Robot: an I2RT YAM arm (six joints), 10 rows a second.
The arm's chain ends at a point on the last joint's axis. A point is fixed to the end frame.
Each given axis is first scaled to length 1.
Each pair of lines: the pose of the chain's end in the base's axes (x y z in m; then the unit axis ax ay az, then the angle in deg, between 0 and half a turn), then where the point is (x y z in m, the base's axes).
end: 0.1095, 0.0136, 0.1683, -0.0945, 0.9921, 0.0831, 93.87
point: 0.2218 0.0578 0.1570
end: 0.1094, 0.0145, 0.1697, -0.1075, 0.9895, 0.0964, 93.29
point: 0.2207 0.0617 0.1599
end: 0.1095, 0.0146, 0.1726, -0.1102, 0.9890, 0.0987, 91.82
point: 0.2209 0.0621 0.1658
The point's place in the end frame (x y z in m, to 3 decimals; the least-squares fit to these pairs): 0.004 0.023 0.119
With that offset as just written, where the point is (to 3 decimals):
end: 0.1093, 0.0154, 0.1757, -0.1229, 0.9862, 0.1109, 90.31
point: 0.220 0.065 0.172
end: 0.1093, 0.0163, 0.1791, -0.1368, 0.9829, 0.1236, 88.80
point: 0.219 0.069 0.179
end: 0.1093, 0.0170, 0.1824, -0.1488, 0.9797, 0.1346, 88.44
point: 0.217 0.072 0.183
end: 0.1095, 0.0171, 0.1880, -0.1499, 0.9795, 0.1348, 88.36
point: 0.217 0.072 0.189
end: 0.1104, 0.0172, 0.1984, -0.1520, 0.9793, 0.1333, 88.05
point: 0.218 0.072 0.200
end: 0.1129, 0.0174, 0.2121, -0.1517, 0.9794, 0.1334, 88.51
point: 0.221 0.073 0.213
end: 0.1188, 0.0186, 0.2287, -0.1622, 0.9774, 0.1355, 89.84
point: 0.226 0.076 0.227
